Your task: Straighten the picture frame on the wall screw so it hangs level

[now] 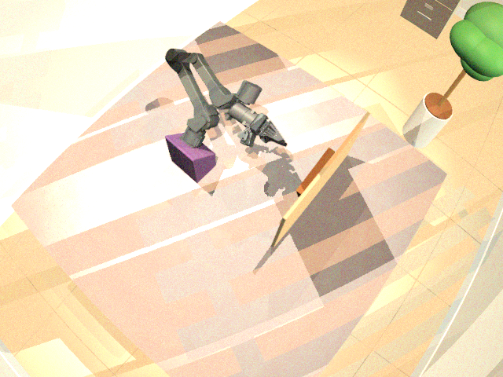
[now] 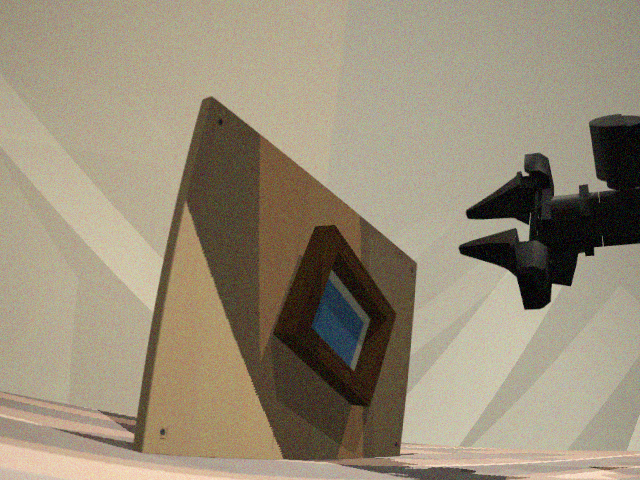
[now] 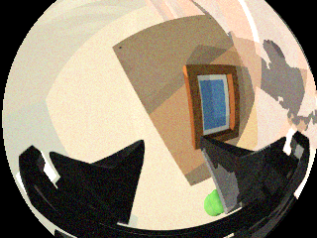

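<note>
The picture frame lies 13 cm ahead of my gripper tip, 11 cm below it and 3 cm to the left of it. Also, from my gripper tip: wall panel (14 cm ahead, 11 cm below, 3 cm to the left).
</note>
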